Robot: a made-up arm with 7 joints. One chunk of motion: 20 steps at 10 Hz.
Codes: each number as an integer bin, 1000 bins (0 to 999) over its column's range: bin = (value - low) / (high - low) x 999, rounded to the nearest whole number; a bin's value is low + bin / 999 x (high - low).
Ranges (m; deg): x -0.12..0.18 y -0.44..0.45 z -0.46..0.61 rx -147..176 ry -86..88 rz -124..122
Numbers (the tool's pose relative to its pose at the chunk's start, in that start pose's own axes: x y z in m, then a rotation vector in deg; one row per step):
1: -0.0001 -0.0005 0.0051 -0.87 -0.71 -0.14
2: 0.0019 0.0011 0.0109 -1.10 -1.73 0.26
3: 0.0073 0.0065 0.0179 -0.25 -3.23 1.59
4: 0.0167 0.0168 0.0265 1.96 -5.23 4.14
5: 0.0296 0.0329 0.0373 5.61 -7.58 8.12
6: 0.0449 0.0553 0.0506 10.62 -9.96 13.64
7: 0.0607 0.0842 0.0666 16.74 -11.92 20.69
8: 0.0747 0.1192 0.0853 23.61 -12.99 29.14
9: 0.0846 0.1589 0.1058 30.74 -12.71 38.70
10: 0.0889 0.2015 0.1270 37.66 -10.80 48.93
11: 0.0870 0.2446 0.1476 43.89 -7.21 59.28
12: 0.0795 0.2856 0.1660 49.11 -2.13 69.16
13: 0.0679 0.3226 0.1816 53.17 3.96 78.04
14: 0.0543 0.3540 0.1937 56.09 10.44 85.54
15: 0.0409 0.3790 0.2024 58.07 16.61 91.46
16: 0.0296 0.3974 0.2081 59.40 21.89 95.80
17: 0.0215 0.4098 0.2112 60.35 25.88 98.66
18: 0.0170 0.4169 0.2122 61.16 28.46 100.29
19: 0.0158 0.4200 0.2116 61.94 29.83 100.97
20: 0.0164 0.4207 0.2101 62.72 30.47 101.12
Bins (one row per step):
1: 399 493 434 452 490 503
2: 406 495 440 451 484 505
3: 424 501 446 454 475 510
4: 455 513 454 461 464 520
5: 498 531 464 472 450 537
6: 549 556 477 487 437 559
7: 602 588 492 506 425 588
8: 648 628 509 528 419 622
9: 681 672 528 550 421 661
10: 696 720 548 571 432 702
11: 689 768 567 590 452 744
12: 664 814 584 607 482 784
13: 626 856 599 619 516 820
14: 580 891 610 628 554 851
15: 536 919 618 634 589 875
16: 498 940 624 638 619 893
17: 471 954 627 641 642 904
18: 456 962 628 644 657 911
19: 452 965 627 646 665 914
20: 454 966 626 649 669 914

